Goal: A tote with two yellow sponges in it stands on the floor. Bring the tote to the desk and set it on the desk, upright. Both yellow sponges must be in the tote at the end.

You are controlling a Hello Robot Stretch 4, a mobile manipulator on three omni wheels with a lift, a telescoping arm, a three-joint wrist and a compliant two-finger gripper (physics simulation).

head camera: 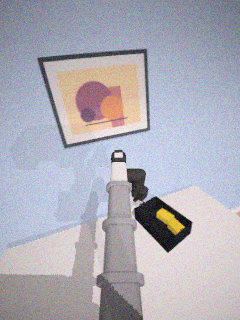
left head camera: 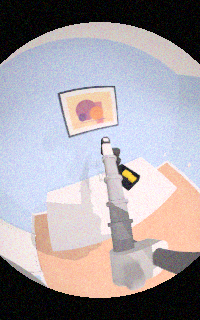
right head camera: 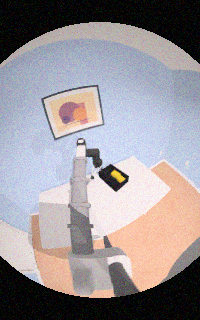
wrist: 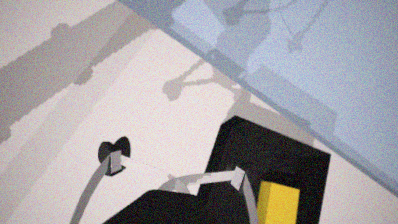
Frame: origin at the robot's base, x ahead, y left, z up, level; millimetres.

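Seen in the pictures: gripper, fingertip midpoint: (head camera: 134,213) (right head camera: 96,173) (wrist: 179,157).
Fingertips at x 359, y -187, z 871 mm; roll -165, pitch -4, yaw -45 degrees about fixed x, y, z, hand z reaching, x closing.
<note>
A point is followed by its place in that frame.
The black tote (head camera: 149,212) @(y -299, x 537, z 672 mm) (left head camera: 131,185) @(y -394, x 266, z 718 mm) (right head camera: 107,175) @(y -298, x 488, z 672 mm) (wrist: 295,162) @(y -362, x 581, z 672 mm) stands upright on the white desk (head camera: 205,265) @(y -517, x 162, z 669 mm) (left head camera: 155,187) @(y -691, x 187, z 669 mm) (right head camera: 145,187) @(y -690, x 203, z 669 mm) (wrist: 145,85) @(y -19, x 408, z 669 mm), near its wall-side edge. Two yellow sponges lie in it end to end: one sponge (head camera: 164,216) @(y -385, x 449, z 718 mm) and the other sponge (head camera: 175,226) @(y -430, x 366, z 717 mm). Part of one sponge shows in the wrist view. My gripper (right head camera: 97,173) @(y -187, x 359, z 871 mm) (wrist: 179,157) @(y -187, x 359, z 871 mm) is open, its fingertips wide apart with nothing held. It is beside the tote's near-left end; in the wrist view the right fingertip overlaps the tote's dark wall, and whether they touch cannot be told.
A framed picture (head camera: 97,100) @(y -55, x 603, z 1468 mm) (left head camera: 90,110) @(y -76, x 610, z 1445 mm) (right head camera: 73,112) @(y -77, x 610, z 1442 mm) hangs on the blue wall behind the desk. My telescoping arm (head camera: 120,240) @(y -154, x -37, z 1219 mm) (left head camera: 115,200) @(y -144, x -101, z 1218 mm) (right head camera: 80,195) @(y -163, x -65, z 1211 mm) reaches over the desk, left of the tote. Orange-brown floor (left head camera: 165,215) @(y -1129, x -120, z -51 mm) (right head camera: 155,230) @(y -941, x -322, z -50 mm) shows around the desk.
</note>
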